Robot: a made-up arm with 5 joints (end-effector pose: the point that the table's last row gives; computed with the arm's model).
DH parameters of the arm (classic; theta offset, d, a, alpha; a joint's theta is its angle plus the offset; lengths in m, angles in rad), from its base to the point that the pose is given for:
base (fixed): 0.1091 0 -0.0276 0
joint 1: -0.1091 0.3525 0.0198 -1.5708
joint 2: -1.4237 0 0.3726 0
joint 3: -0.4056 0 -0.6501 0
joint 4: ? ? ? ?
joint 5: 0.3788 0 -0.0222 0
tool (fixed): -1.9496 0.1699 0 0
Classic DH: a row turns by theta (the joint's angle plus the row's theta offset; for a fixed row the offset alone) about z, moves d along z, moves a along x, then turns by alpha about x.
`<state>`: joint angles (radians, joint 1 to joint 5).
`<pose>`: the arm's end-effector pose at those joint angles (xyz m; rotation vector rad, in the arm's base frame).
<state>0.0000 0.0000 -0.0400 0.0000 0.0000</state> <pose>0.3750 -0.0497 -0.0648 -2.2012 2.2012 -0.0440</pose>
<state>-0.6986 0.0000 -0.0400 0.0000 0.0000</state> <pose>0.2507 -0.2976 -0.0648 -1.3197 2.8318 -0.0567</pose>
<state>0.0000 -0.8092 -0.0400 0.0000 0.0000</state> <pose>0.5584 -0.0497 0.3414 -1.7178 1.7178 -0.7766</pose>
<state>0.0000 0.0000 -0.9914 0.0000 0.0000</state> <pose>0.8773 -0.0497 0.5319 -1.6218 1.6218 -0.8770</pose>
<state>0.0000 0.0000 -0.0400 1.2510 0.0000</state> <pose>0.1250 -0.0497 -0.0819 1.4691 -1.4691 -1.0170</pose>
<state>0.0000 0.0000 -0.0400 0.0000 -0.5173</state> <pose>0.3763 -0.0384 -0.0648 -2.6980 1.5690 -0.0540</pose>
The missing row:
joint 4: -1.3123 -0.0385 -0.1095 1.5708
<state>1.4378 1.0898 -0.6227 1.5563 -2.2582</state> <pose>-0.0050 0.0338 -0.1795 0.6815 1.2236 -2.0827</pose>
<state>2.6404 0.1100 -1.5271 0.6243 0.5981</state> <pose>-0.8488 0.5118 0.7485 -2.4302 -0.5838 0.7747</pose>
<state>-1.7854 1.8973 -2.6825 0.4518 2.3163</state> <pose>-0.2988 -1.0220 -0.2757 2.7112 0.8546 -0.2377</pose>
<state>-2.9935 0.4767 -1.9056 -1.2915 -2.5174</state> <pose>-0.8845 -0.1109 0.9255 0.2251 -0.3693 -0.7864</pose>
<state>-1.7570 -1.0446 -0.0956 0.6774 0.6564</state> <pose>-0.1864 -0.5358 0.3754 1.2097 2.6994 -0.6778</pose>
